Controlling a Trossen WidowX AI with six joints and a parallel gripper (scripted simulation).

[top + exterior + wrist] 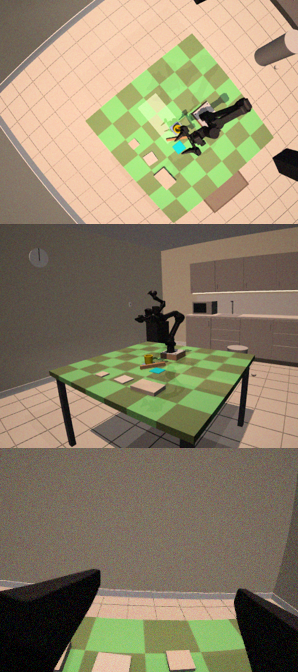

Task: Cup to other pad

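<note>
Now: the yellow cup 350 mm below my gripper tip, 100 mm behind it and 10 mm to the right of it. Round my gripper tip: wooden bar (380 mm below, 70 mm to the left, 70 mm behind); then cyan pad (390 mm below, 160 mm to the left, 40 mm behind).
</note>
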